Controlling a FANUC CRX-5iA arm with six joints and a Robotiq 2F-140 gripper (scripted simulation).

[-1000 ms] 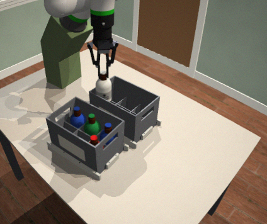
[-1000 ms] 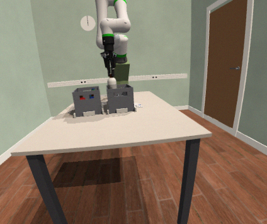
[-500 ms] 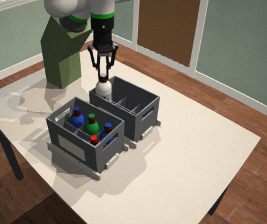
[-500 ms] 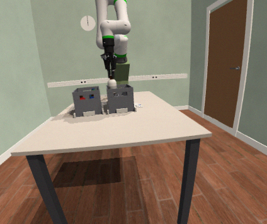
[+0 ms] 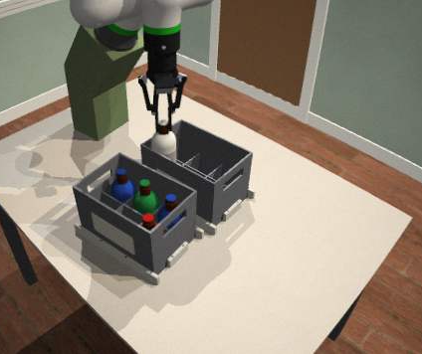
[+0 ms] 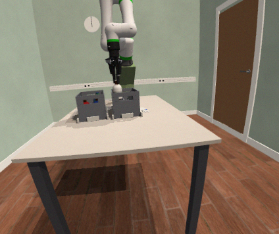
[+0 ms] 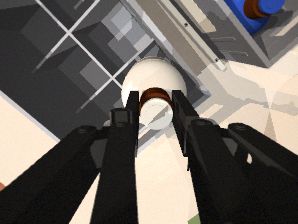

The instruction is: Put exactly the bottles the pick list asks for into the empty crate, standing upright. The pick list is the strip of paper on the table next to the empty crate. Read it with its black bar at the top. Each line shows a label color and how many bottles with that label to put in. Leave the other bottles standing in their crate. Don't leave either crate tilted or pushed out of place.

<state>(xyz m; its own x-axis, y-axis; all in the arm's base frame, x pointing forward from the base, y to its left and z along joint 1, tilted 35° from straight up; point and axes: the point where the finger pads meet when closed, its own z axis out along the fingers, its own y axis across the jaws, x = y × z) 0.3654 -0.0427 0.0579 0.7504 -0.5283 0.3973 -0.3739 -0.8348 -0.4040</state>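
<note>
Now: hand 8 cm above the white bottle. The rest, counted from my hand: green bottle (17 cm below, 13 cm to the right, 11 cm ahead); then red bottle (22 cm ahead, 19 cm to the right, 17 cm below); then pick list (26 cm below, 20 cm to the left, 1 cm ahead).
</note>
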